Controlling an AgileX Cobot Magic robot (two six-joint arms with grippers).
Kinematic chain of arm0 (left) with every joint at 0, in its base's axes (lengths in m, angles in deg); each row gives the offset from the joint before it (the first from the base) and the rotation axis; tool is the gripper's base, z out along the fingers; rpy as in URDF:
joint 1: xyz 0 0 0.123 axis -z
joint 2: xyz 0 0 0 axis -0.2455 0.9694 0
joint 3: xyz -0.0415 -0.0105 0.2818 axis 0.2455 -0.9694 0
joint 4: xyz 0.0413 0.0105 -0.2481 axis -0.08 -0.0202 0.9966
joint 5: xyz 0 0 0 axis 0.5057 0.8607 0.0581
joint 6: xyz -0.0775 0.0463 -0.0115 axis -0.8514 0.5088 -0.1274
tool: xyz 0 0 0 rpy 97.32 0.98 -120.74
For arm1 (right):
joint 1: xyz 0 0 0.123 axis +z
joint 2: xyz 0 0 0 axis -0.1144 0.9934 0
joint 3: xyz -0.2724 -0.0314 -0.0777 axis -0.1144 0.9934 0
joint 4: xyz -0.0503 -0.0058 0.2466 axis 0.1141 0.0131 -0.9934
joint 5: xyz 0 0 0 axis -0.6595 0.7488 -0.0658
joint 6: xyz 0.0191 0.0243 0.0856 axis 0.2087 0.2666 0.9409
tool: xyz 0 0 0 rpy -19.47 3.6 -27.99
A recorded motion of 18 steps. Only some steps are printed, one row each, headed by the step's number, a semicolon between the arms.
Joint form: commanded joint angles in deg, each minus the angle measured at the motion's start. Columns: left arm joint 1, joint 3, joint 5, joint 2, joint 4, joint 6; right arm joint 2, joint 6, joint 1, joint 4, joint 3, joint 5.
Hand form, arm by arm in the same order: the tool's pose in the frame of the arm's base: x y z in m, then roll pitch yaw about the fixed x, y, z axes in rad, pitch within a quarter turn. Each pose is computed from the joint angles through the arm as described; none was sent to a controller.
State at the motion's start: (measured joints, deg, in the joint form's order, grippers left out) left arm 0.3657 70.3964 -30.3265 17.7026 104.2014 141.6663; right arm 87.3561 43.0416 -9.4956 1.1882 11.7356 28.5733
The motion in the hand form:
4: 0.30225 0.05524 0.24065 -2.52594 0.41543 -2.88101; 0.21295 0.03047 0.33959 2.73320 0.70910 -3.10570
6: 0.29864 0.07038 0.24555 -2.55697 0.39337 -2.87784; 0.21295 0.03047 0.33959 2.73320 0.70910 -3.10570
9: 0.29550 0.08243 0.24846 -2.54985 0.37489 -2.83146; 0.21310 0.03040 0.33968 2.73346 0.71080 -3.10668
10: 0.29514 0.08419 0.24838 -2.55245 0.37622 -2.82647; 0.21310 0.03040 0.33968 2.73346 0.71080 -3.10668
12: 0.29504 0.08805 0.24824 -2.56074 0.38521 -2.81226; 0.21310 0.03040 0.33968 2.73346 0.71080 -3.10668
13: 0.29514 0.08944 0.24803 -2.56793 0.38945 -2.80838; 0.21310 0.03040 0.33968 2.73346 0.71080 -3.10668
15: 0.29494 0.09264 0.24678 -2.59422 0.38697 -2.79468; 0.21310 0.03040 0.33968 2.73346 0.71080 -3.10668
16: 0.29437 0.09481 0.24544 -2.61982 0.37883 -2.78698; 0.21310 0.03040 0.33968 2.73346 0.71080 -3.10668
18: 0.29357 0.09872 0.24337 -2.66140 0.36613 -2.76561; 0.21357 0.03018 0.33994 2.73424 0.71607 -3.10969
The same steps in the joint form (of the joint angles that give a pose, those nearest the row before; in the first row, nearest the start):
4: -6.88 5.21 -1.36 0.02 -11.04 -14.05; -0.24 -0.59 0.22 0.14 0.45 0.07
6: -9.53 6.93 1.11 0.02 -14.43 -15.84; -0.24 -0.59 0.22 0.14 0.45 0.07
9: -11.90 7.68 2.41 0.02 -15.01 -17.41; -0.24 -0.59 0.22 0.14 0.45 -0.04
10: -12.20 7.68 2.28 0.02 -15.11 -17.41; -0.24 -0.59 0.22 0.14 0.45 -0.04
12: -12.74 7.68 1.48 0.02 -15.26 -17.41; -0.24 -0.59 0.22 0.14 0.45 -0.04
13: -12.87 7.68 1.01 0.02 -15.51 -17.49; -0.24 -0.59 0.22 0.14 0.45 -0.04
15: -13.01 7.68 -0.18 0.02 -17.08 -18.95; -0.24 -0.59 0.22 0.14 0.45 -0.04
16: -13.01 7.68 -0.94 0.02 -18.85 -20.55; -0.24 -0.59 0.22 0.14 0.45 -0.04
18: -13.01 7.68 -2.36 0.02 -21.88 -23.68; -0.24 -0.59 0.21 0.14 0.45 -0.41

